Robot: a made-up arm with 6 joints. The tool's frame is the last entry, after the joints.
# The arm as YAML. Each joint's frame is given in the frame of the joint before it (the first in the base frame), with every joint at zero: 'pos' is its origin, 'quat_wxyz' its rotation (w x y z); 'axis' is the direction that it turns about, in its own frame. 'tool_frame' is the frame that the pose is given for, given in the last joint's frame.
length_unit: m
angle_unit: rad
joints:
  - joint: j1
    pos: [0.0, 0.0, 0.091]
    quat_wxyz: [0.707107, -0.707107, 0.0, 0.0]
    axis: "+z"
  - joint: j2
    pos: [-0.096, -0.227, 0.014]
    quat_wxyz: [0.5, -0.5, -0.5, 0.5]
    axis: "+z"
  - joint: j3
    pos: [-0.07, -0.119, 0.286]
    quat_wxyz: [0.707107, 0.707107, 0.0, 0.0]
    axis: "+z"
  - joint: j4
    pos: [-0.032, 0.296, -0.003]
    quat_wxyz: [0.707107, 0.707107, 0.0, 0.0]
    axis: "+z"
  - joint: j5
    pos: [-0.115, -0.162, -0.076]
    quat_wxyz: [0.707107, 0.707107, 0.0, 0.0]
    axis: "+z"
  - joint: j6
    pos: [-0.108, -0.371, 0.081]
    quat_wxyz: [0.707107, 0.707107, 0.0, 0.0]
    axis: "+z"
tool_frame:
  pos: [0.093, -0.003, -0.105]
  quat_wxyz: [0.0, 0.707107, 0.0, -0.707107]
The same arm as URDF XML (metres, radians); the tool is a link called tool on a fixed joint. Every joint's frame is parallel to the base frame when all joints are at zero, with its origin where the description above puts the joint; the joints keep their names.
<robot name="arm">
<link name="base"/>
<link name="link1"/>
<link name="link2"/>
<link name="link3"/>
<link name="link4"/>
<link name="link5"/>
<link name="link6"/>
<link name="tool"/>
<joint name="j1" type="continuous"><parent link="base"/><child link="link1"/><origin xyz="0.0000 0.0000 0.0910"/><axis xyz="0 1 0"/></joint>
<joint name="j2" type="continuous"><parent link="link1"/><child link="link2"/><origin xyz="-0.0960 0.0140 0.2270"/><axis xyz="-1 0 0"/></joint>
<joint name="j3" type="continuous"><parent link="link2"/><child link="link3"/><origin xyz="-0.2860 0.1190 0.0700"/><axis xyz="0 1 0"/></joint>
<joint name="j4" type="continuous"><parent link="link3"/><child link="link4"/><origin xyz="-0.2960 -0.0030 0.0320"/><axis xyz="1 0 0"/></joint>
<joint name="j5" type="continuous"><parent link="link4"/><child link="link5"/><origin xyz="-0.0760 -0.1620 0.1150"/><axis xyz="0 -1 0"/></joint>
<joint name="j6" type="continuous"><parent link="link5"/><child link="link6"/><origin xyz="-0.3710 -0.0810 0.1080"/><axis xyz="-1 0 0"/></joint>
<joint name="tool_joint" type="fixed"><parent link="link6"/><child link="tool"/><origin xyz="0.1050 0.0030 -0.0930"/></joint>
</robot>

